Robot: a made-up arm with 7 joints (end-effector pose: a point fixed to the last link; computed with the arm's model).
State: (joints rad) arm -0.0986 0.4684 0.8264 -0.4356 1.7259 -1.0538 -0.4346
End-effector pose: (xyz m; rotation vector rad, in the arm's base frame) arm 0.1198 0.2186 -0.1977 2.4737 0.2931 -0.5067
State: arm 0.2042 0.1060 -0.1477 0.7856 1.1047 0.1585 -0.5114
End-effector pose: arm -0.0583 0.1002 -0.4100 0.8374 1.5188 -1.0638
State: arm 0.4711 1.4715 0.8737 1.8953 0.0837 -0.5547 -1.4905
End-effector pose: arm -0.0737 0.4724 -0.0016 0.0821 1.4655 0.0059
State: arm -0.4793 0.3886 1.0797 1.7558 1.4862 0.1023 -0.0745
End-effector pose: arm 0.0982 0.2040 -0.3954 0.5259 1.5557 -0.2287
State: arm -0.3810 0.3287 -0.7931 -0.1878 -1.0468 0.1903 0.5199
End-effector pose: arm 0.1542 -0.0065 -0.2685 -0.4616 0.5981 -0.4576
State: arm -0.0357 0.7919 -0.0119 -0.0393 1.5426 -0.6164 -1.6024
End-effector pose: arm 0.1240 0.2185 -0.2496 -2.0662 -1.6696 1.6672
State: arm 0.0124 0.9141 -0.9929 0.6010 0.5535 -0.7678 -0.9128
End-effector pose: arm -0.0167 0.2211 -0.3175 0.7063 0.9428 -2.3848
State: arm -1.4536 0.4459 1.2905 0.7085 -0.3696 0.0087 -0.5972
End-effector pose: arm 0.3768 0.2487 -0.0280 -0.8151 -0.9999 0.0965
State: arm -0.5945 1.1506 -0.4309 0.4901 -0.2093 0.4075 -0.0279
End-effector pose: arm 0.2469 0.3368 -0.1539 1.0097 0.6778 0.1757
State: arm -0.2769 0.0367 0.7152 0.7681 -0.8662 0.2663 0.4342
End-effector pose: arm 0.1207 0.1367 -0.3951 -1.0213 0.8969 1.1299
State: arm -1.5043 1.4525 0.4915 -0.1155 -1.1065 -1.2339 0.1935
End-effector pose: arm 0.0396 0.2763 0.1674 -0.2220 -2.9596 -0.2352
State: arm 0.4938 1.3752 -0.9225 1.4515 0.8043 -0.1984 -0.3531
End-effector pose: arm -0.1205 0.4631 -0.0740 -1.1507 -2.2037 1.1777
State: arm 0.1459 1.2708 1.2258 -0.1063 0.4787 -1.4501 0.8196
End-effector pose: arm 0.0683 0.2798 0.0130 1.4467 -1.9313 -0.1692
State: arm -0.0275 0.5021 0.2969 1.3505 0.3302 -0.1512 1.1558
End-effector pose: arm -0.0202 0.2800 -0.3718 1.3315 0.9249 1.1755
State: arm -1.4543 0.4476 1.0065 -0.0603 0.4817 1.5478 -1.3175
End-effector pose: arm 0.3329 0.2241 -0.0223 -0.6707 -0.1271 -0.4810
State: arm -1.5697 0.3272 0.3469 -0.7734 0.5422 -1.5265 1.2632
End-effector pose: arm 0.1944 0.0312 0.0240 0.8489 2.5084 0.1618
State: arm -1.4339 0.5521 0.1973 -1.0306 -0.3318 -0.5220 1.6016
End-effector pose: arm 0.1531 0.0986 0.0494 -1.7971 -1.8747 0.0064
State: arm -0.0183 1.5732 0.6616 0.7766 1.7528 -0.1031 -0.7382
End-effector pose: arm 0.1279 0.4416 0.0548 2.1700 2.0845 0.3078
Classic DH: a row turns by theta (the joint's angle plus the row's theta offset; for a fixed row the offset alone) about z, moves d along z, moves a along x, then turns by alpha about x. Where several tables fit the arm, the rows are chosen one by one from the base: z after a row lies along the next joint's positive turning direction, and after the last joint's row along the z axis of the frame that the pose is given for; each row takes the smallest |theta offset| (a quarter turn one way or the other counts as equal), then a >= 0, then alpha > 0; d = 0 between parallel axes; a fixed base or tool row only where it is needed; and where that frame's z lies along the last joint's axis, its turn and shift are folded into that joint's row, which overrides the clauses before.
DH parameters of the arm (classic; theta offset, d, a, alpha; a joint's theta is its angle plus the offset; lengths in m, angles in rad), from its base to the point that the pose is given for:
base (fixed): -0.071 0 0 -1.3004
joint 1: -1.3111 0.0498 -0.0186 -1.5708
joint 2: 1.2915 -0.0002 -0.009 1.5708
joint 3: 1.5708 -0.2698 0.0227 -1.5708
joint 4: 1.5708 0.001 0.006 1.5708
joint 5: 0 0.0912 -0.0004 -1.5708
joint 6: -1.5708 0 0.0723 1.5708
joint 7: 0 -0.0001 0 0

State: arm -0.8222 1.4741 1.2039 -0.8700 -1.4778 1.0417 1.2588
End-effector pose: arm 0.0971 0.2216 0.1192 0.1310 -1.1215 0.8358
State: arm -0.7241 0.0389 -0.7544 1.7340 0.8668 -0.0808 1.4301
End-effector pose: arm 0.1946 0.0509 -0.3929 1.6365 -0.3231 -0.0222
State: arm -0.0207 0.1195 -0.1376 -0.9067 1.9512 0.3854 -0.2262
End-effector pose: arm 0.0839 0.0878 -0.1673 1.7230 -0.1683 0.6963
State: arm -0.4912 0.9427 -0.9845 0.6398 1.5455 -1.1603 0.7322
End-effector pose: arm 0.1113 0.2458 -0.2982 1.1995 -0.5023 -1.8650
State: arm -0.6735 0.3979 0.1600 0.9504 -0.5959 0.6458 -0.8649
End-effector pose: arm 0.2575 0.1727 -0.3243 -0.8239 0.7772 -0.5442
